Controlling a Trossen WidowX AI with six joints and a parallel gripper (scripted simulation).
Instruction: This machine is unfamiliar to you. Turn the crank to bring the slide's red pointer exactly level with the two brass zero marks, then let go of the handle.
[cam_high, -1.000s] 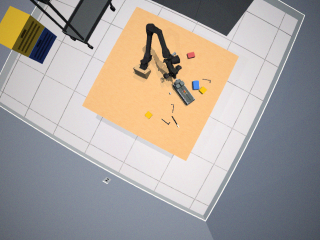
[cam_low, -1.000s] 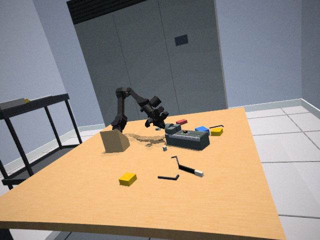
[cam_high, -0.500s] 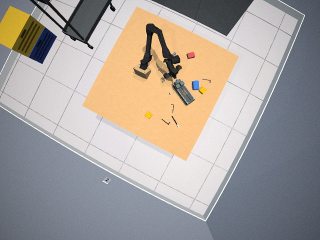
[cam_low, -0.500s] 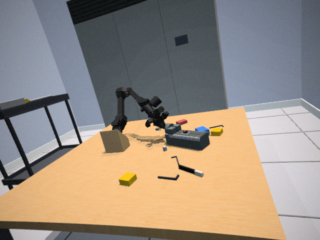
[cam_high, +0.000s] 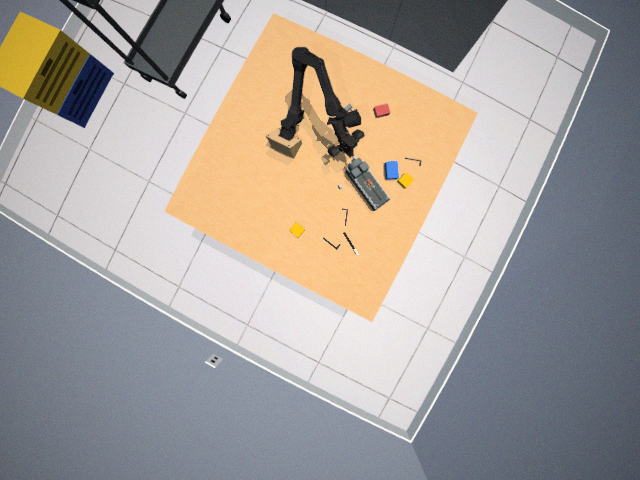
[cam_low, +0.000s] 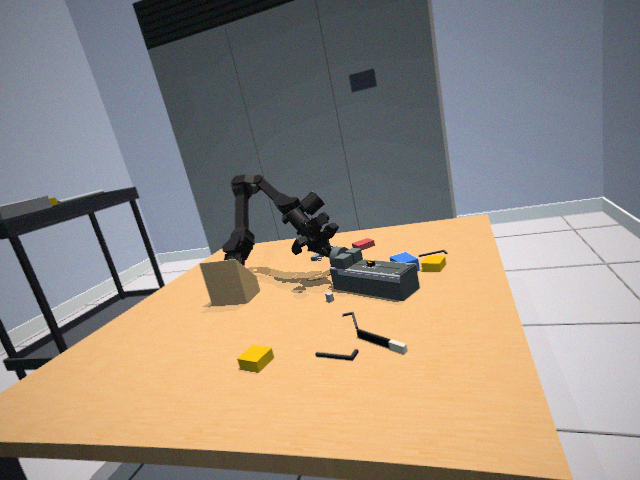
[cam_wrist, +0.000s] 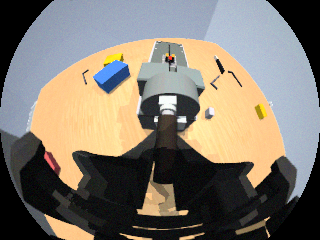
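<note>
Now: the red pointer 130 mm ahead of my gripper tip, 80 mm to the right of it and 10 mm below it. From my gripper tip the other things lie so: small grey cube: 140 mm to the right, 80 mm below, 10 mm ahead; then blue block: 220 mm ahead, 70 mm below, 40 mm to the left; then dark crank handle: 30 mm above, 20 mm behind, 10 mm to the left.
</note>
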